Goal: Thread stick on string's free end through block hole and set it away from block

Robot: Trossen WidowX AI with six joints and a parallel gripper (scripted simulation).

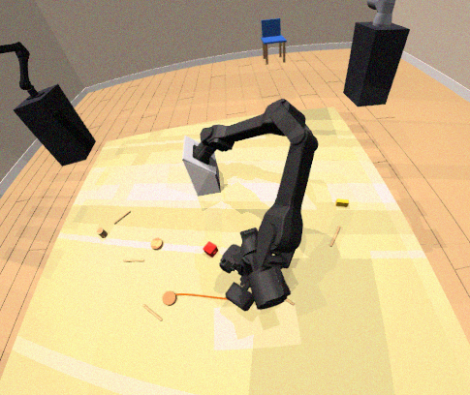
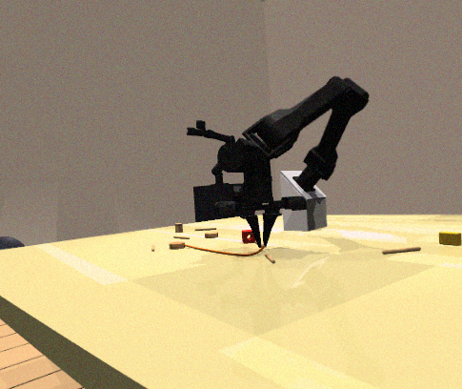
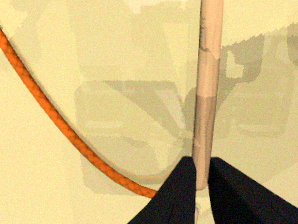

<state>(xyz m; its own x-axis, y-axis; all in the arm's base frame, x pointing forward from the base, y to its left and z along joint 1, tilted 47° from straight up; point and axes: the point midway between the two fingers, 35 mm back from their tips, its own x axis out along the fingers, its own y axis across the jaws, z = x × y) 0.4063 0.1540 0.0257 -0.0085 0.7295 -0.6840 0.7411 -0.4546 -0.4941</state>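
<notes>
The red block is 130 mm to the right of my gripper tip and 120 mm behind it. Also, from my gripper tip: thin wooden stick 10 mm to the right, 10 mm behind; yellow block 310 mm to the left, 200 mm behind; round wooden button 260 mm to the right, 10 mm below, 10 mm ahead.
</notes>
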